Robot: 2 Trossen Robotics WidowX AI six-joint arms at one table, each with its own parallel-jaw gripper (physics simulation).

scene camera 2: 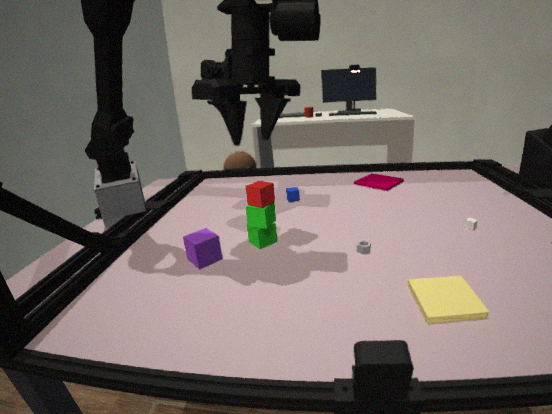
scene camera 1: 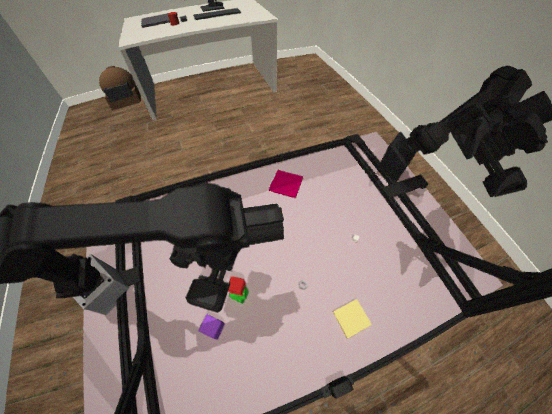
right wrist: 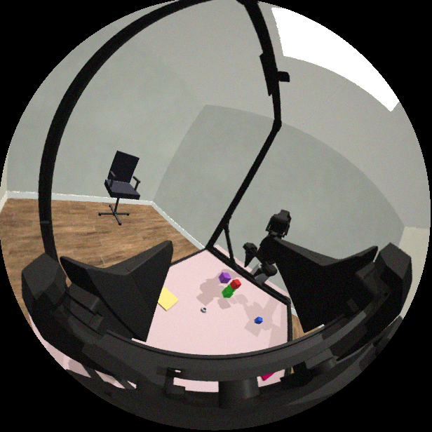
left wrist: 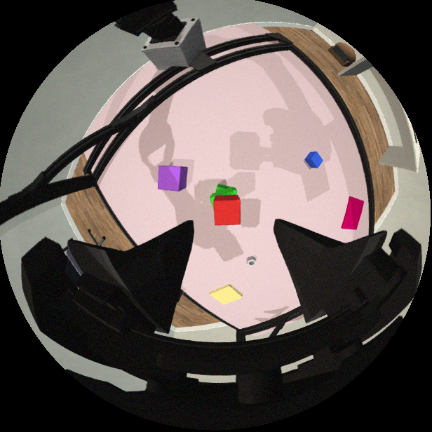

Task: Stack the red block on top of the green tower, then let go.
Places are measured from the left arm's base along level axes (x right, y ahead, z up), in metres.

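Where they show: left gripper, fingertip midpoint: (scene camera 2: 251, 142) (scene camera 1: 225, 272); right gripper, fingertip midpoint: (scene camera 1: 481, 177); left arm's base, link origin: (scene camera 2: 115, 174) (scene camera 1: 86, 280); right arm's base, link origin: (scene camera 1: 404, 148).
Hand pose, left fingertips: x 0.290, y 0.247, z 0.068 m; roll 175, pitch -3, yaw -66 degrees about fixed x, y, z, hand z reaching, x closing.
Observation:
Things, the pixels of their top centre, and the offset from my left fingertips. "*": a spot on its surface instead.
- red block, top centre: (scene camera 2: 259, 184) (scene camera 1: 235, 284) dx +0.014, dy +0.001, dz -0.070 m
- green tower, top centre: (scene camera 2: 260, 203) (scene camera 1: 237, 288) dx +0.015, dy -0.002, dz -0.104 m
- purple block, top centre: (scene camera 2: 200, 236) (scene camera 1: 210, 326) dx +0.016, dy -0.112, dz -0.134 m
- blue block, top centre: (scene camera 2: 292, 189) dx -0.149, dy +0.142, dz -0.152 m
- grey nut, top centre: (scene camera 2: 363, 243) (scene camera 1: 303, 284) dx +0.134, dy +0.126, dz -0.165 m
- white cube, top centre: (scene camera 2: 471, 220) (scene camera 1: 356, 237) dx +0.184, dy +0.347, dz -0.163 m
- yellow square, surface spot: (scene camera 2: 447, 299) (scene camera 1: 353, 321) * dx +0.300, dy +0.126, dz -0.169 m
- magenta square, surface spot: (scene camera 2: 379, 181) (scene camera 1: 287, 185) * dx -0.113, dy +0.385, dz -0.171 m
The red block (scene camera 1: 237, 285) (scene camera 2: 260, 194) (left wrist: 227, 211) (right wrist: 235, 284) sits upright on top of the green tower (scene camera 1: 240, 296) (scene camera 2: 261, 225) (left wrist: 226, 190) (right wrist: 228, 292), which is two green blocks, the upper one slightly turned on the lower. My left gripper (scene camera 2: 251, 141) (left wrist: 234, 225) is open and empty and hangs above the red block, with a gap between fingertips and block in the scene camera 2 view. My right gripper (right wrist: 222, 245) is open and empty, raised high at the right of the scene camera 1 view, far from the tower.
A purple block (scene camera 1: 211, 326) (scene camera 2: 202, 248) (left wrist: 172, 178) stands near the tower. A blue block (scene camera 2: 293, 194) (left wrist: 313, 160) lies behind it. A grey nut (scene camera 1: 302, 284) (scene camera 2: 363, 247), a white cube (scene camera 1: 355, 237) (scene camera 2: 470, 224), a yellow square (scene camera 1: 352, 318) (scene camera 2: 447, 299) and a magenta square (scene camera 1: 286, 183) (scene camera 2: 379, 181) lie on the mat.

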